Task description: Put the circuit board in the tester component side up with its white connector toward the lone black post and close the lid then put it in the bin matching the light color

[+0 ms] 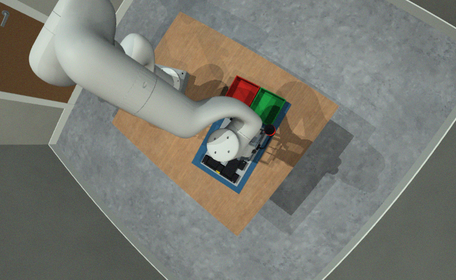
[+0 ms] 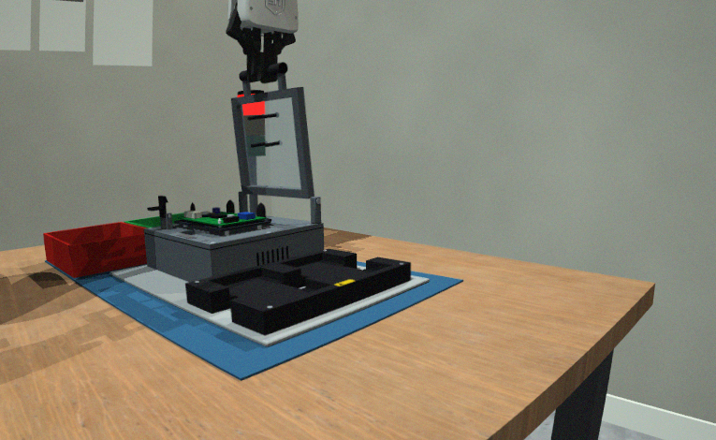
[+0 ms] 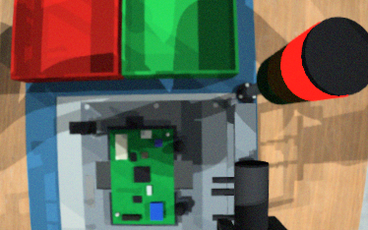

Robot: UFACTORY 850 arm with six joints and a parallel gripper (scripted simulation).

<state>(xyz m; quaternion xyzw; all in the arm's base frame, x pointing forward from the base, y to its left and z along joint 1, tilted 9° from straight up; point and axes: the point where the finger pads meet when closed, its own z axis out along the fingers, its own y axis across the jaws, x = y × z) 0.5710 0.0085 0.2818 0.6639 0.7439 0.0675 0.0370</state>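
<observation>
The green circuit board is 200 mm below my hand, 80 mm behind it and 10 mm to the right of it. Also, from my hand: black hook (190 mm below, 150 mm behind, 40 mm to the left); see-through lid (90 mm below, 10 mm ahead); green bin (260 mm below, 190 mm to the left, 60 mm behind).
</observation>
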